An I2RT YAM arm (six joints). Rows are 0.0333 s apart.
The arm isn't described. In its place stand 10 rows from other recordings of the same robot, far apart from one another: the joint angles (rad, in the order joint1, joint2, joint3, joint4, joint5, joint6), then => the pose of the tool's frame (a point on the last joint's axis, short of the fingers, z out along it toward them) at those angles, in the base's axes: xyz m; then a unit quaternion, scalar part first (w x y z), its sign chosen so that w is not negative.
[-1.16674 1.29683 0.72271 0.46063 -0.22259 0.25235] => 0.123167 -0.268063 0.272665 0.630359 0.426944 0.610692 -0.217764
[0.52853 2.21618 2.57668 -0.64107 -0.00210 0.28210] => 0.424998 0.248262 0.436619 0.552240 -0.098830 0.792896 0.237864
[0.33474 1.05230 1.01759 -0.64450 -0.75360 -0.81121] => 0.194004 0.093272 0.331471 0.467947 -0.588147 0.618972 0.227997
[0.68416 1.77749 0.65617 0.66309 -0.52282 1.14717] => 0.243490 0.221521 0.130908 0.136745 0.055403 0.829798 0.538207
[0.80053 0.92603 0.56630 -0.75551 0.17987 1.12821] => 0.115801 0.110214 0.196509 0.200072 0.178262 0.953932 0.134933
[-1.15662 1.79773 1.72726 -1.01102 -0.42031 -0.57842] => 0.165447 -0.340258 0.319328 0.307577 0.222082 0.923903 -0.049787
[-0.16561 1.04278 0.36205 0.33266 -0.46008 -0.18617] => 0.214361 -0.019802 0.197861 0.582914 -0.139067 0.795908 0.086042
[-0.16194 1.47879 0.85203 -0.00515 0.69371 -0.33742] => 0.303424 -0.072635 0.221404 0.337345 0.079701 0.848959 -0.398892
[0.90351 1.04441 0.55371 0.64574 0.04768 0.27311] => 0.149841 0.187449 0.296147 0.640437 -0.184298 0.623628 0.408610
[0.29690 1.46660 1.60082 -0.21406 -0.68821 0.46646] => 0.307494 0.117722 0.460220 0.500279 -0.169442 0.708583 0.467889
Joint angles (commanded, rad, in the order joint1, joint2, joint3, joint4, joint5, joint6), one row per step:
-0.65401 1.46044 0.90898 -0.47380 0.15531 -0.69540
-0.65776 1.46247 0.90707 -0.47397 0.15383 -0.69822
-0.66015 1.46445 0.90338 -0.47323 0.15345 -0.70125
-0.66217 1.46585 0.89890 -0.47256 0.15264 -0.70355
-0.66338 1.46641 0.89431 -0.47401 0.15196 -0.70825
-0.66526 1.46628 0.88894 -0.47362 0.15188 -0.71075
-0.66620 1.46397 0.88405 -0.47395 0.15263 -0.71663
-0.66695 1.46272 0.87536 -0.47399 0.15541 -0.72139
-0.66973 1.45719 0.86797 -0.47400 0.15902 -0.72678
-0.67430 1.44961 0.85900 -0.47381 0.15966 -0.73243
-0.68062 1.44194 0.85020 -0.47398 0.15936 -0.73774
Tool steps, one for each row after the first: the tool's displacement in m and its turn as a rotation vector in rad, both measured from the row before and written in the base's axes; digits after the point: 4 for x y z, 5 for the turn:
-0.0008 -0.0007 -0.0011 0.00263 0.00371 -0.00060
-0.0007 -0.0003 -0.0016 0.00235 0.00501 0.00037
-0.0008 -0.0001 -0.0017 0.00305 0.00467 0.00035
-0.0009 0.0003 -0.0016 0.00312 0.00684 0.00315
-0.0011 0.0002 -0.0015 0.00231 0.00483 0.00030
-0.0011 0.0005 -0.0008 -0.00043 0.00517 0.00374
-0.0015 0.0008 -0.0022 0.00136 0.00938 0.00198
-0.0020 0.0004 -0.0007 -0.00283 0.00569 0.00011
-0.0026 0.0004 -0.0006 -0.00125 0.00368 0.00000
-0.0029 0.0001 -0.0006 -0.00043 0.00310 -0.00159

